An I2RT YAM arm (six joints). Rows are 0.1 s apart.
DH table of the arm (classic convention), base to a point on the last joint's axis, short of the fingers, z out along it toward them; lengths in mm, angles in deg. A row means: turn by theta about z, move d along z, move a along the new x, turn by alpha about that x. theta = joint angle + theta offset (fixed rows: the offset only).
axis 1: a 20, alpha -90, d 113.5, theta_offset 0
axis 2: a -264, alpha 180, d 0, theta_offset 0
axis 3: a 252.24, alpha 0, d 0, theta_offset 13.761
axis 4: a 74, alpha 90, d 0, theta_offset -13.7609
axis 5: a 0, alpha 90, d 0, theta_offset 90
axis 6: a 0, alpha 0, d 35.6, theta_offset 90
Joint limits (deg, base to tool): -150..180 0..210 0..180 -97..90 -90..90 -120..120
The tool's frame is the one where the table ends.
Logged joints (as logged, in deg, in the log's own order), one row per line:
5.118, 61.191, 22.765, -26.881, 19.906, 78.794
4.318, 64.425, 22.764, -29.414, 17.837, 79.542
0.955, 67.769, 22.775, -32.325, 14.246, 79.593
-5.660, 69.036, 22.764, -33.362, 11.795, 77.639
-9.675, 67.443, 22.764, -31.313, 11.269, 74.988
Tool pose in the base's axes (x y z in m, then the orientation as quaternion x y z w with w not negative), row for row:
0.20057, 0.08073, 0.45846, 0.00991, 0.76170, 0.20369, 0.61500
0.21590, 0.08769, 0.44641, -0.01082, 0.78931, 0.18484, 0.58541
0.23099, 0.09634, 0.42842, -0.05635, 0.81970, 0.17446, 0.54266
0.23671, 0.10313, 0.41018, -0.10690, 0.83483, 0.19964, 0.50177
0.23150, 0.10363, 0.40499, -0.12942, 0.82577, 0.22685, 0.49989
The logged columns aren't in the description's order. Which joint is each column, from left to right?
Columns, left to right: axis 5, axis 2, axis 1, axis 4, axis 6, axis 3.
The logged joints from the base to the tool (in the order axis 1, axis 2, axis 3, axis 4, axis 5, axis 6), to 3 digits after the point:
22.765, 61.191, 78.794, -26.881, 5.118, 19.906
22.764, 64.425, 79.542, -29.414, 4.318, 17.837
22.775, 67.769, 79.593, -32.325, 0.955, 14.246
22.764, 69.036, 77.639, -33.362, -5.660, 11.795
22.764, 67.443, 74.988, -31.313, -9.675, 11.269

